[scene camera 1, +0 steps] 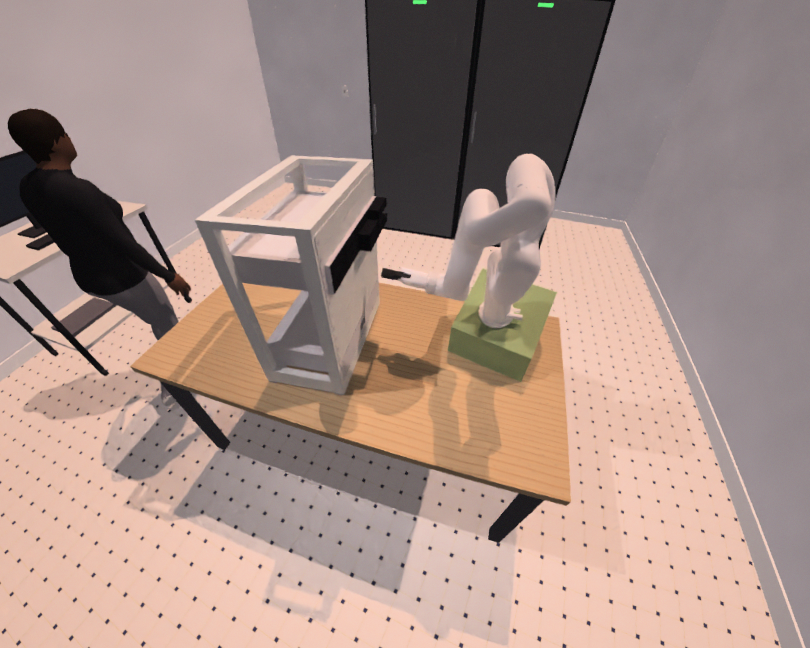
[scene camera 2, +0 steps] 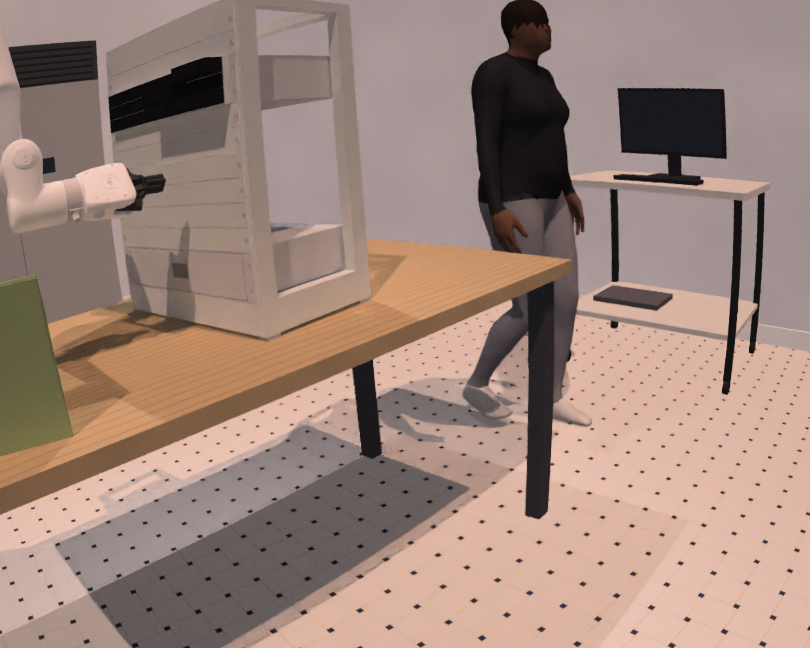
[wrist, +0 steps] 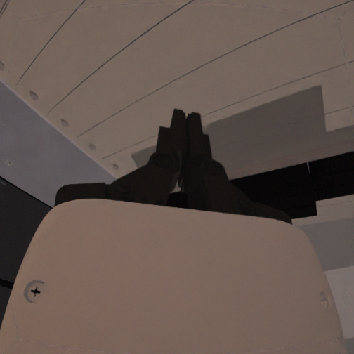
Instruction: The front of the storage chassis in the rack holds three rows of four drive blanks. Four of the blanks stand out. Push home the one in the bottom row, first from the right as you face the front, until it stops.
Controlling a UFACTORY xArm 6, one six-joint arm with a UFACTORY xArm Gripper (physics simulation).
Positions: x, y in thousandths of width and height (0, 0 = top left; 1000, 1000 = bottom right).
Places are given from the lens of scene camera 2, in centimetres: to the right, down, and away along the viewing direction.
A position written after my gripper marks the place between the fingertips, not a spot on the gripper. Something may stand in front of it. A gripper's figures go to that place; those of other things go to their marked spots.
my gripper (scene camera 2: 202, 282): -44, -26, 108
rack (scene camera 2: 251, 387): -38, -14, 116
